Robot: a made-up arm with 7 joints.
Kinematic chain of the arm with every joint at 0, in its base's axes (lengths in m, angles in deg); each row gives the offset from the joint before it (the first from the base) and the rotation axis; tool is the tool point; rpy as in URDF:
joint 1: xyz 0 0 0.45 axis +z
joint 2: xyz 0 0 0 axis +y
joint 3: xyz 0 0 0.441 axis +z
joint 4: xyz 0.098 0 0 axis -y
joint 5: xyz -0.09 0 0.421 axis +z
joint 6: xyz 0 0 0 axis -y
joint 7: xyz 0.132 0 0 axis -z
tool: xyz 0 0 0 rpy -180 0 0
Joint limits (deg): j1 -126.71..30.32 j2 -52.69..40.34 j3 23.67..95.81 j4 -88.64..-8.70 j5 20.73..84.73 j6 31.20..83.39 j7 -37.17..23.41
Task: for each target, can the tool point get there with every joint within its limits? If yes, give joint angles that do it. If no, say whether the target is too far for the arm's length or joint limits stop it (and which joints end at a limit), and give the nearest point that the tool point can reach.
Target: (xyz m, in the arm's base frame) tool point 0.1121 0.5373 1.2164
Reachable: yes | joints -62.11 -27.08 81.70 -31.26 46.24 35.56 8.46
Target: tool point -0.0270 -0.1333 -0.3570
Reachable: no: joint limits stop it (at a limit: joint 2, joint 3, joint 4, joint 5, joint 6) | nearest point -0.1456 -0.7188 0.4451 | short by 1.000 m
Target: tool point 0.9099 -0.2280 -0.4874
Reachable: no: too far | nearest point 0.7569 -0.1897 0.4449 | short by 0.946 m
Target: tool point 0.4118 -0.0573 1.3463
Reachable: yes | joints -40.38 5.54 32.25 -32.75 56.52 63.82 14.65
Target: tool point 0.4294 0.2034 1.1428
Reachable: yes | joints -67.12 -29.53 48.03 -72.12 47.19 37.51 10.54
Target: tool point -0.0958 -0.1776 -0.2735
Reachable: no: joint limits stop it (at a limit: joint 1, joint 2, joint 3, joint 4, joint 5, joint 6) | nearest point -0.1885 -0.7087 0.4451 | short by 0.898 m
